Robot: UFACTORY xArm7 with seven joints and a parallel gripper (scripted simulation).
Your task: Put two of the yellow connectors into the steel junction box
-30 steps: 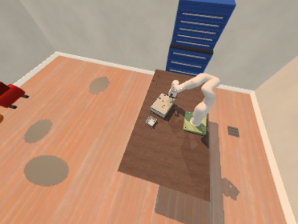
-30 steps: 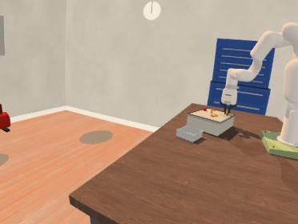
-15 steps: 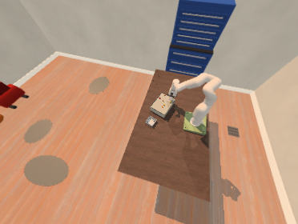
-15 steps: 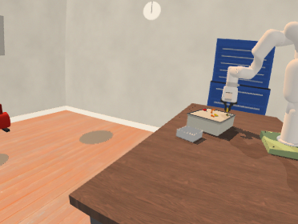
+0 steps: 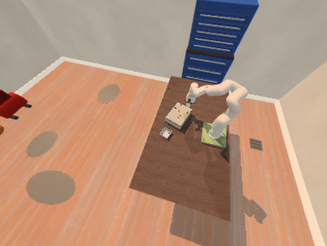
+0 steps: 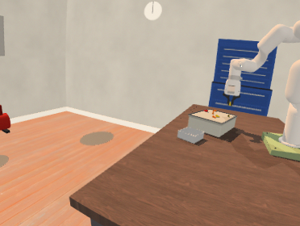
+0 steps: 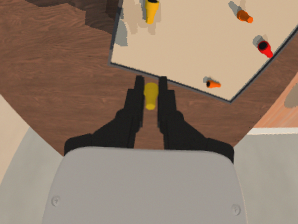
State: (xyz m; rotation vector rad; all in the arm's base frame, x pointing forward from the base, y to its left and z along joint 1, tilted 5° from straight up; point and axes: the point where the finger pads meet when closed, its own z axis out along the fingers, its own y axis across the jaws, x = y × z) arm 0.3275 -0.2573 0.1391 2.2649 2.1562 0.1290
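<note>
The junction box is 36 cm to the left of my hand, 20 cm ahead of it and 17 cm below it. Also, from my hand: tool case: 11 cm below, 9 cm to the left, 9 cm ahead; red connector: 15 cm ahead, 8 cm below, 2 cm to the left.
</note>
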